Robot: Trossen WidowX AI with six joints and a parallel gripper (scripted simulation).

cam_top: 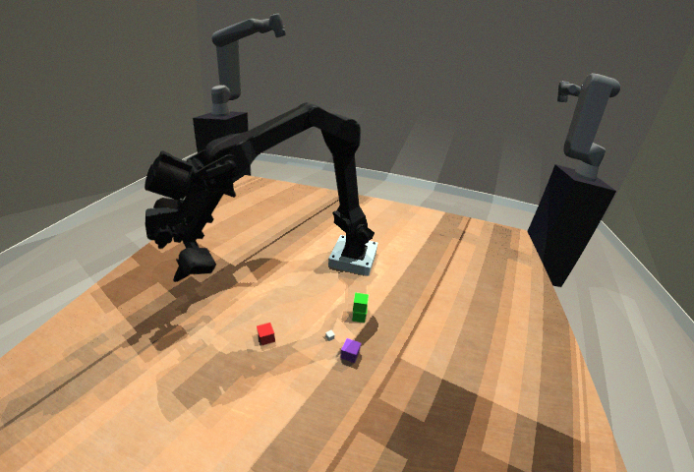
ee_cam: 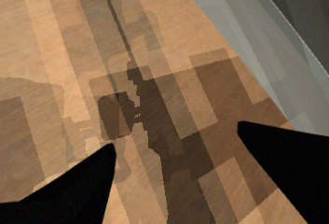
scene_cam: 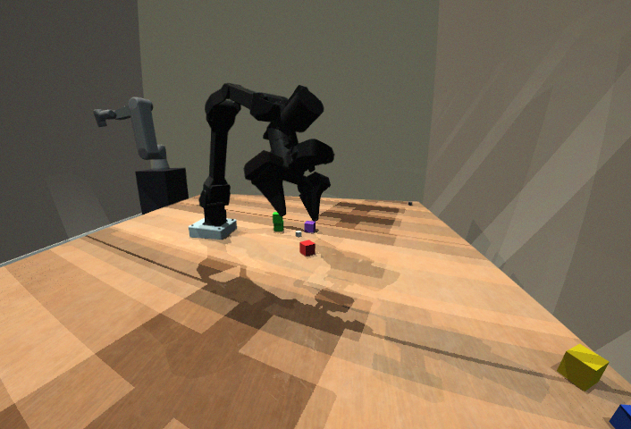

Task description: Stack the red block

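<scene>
The red block lies 210 mm to the left of my gripper tip, 150 mm below it and 10 mm behind it. Round my gripper tip: tiny white cube (340 mm to the left, 160 mm below, 60 mm behind); purple block (390 mm to the left, 150 mm below, 30 mm behind); yellow block (410 mm ahead, 180 mm to the right, 140 mm below).
</scene>
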